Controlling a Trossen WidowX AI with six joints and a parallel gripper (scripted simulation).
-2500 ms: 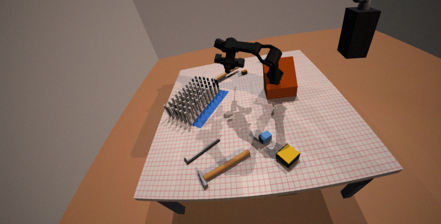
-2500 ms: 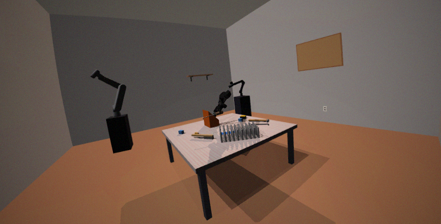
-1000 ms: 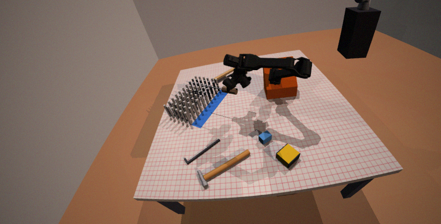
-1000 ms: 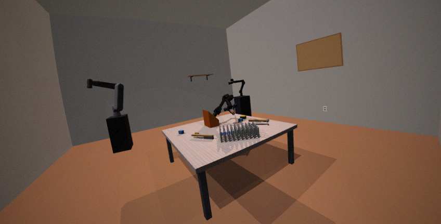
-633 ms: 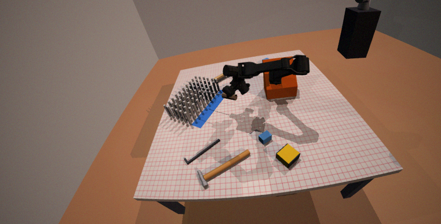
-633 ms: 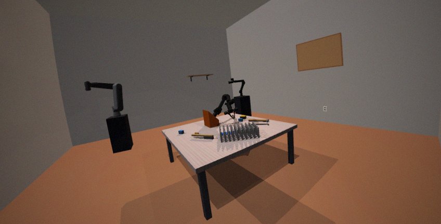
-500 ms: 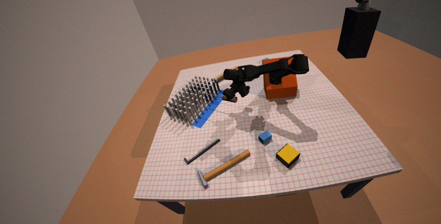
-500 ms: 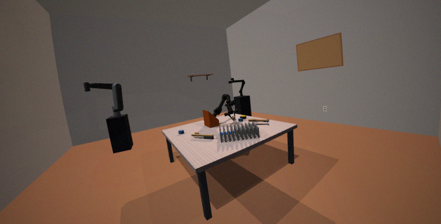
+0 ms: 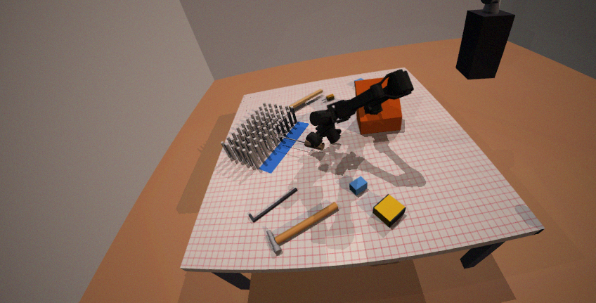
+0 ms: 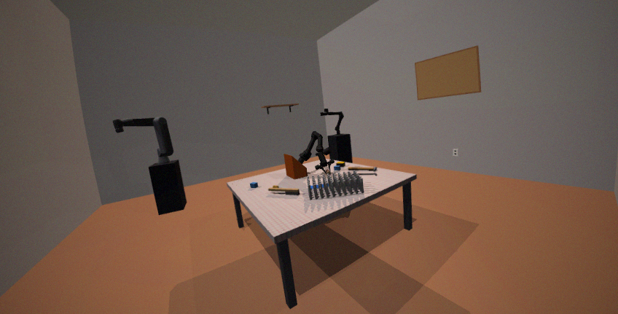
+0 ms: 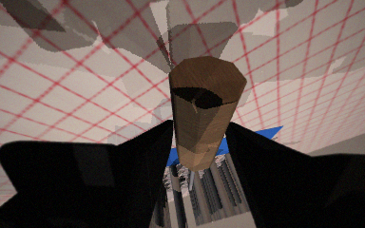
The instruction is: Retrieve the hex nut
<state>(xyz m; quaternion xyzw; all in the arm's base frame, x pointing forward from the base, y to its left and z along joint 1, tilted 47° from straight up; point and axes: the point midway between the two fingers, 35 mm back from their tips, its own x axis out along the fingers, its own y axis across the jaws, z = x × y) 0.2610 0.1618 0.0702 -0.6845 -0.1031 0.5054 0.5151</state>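
Right now the blue taped strip is 170 mm ahead of my gripper tip, 70 mm to the right of it and 50 mm below it. Also, from my gripper tip: yellow block: 300 mm behind, 330 mm to the left, 30 mm below; thin wire tool: 100 mm ahead, 40 mm to the right, 10 mm below; yellow piece: 50 mm behind, 480 mm to the right, 40 mm below.
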